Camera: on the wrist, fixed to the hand. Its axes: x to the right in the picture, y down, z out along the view.
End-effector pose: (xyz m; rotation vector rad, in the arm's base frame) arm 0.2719 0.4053 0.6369 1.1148 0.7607 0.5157
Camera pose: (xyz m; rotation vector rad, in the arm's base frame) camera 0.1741 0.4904 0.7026 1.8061 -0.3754 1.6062
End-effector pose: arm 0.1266 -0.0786 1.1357 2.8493 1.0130 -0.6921
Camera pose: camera 0.2118 -0.1437 1.2337 2.5375 -1.2797 -0.7229
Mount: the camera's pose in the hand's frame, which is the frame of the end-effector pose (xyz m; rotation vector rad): -0.0213 0.0923 -0.1102 0.2177 -0.1685 1.5516
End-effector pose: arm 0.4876 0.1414 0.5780 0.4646 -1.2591 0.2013
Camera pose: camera 0.5401 0.2746 0.5534 -0.4303 -1.5313 1.6295
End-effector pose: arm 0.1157 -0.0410 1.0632 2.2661 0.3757 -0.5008
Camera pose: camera 0.1612 -0.0224 1.2000 1.9672 -1.4765 0.1260
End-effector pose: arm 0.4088 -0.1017 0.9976 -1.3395 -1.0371 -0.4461
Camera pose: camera 0.5092 -0.1887 0.9387 -1.5779 0.0497 0.9185
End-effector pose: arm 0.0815 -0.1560 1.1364 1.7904 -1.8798 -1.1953
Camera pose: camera 0.0987 -0.1867 1.2774 -0.0928 -2.5313 -0.4739
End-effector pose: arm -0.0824 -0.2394 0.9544 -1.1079 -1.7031 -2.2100
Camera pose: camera -0.0701 -0.3756 1.0034 -1.6618 -0.5183 -0.9117
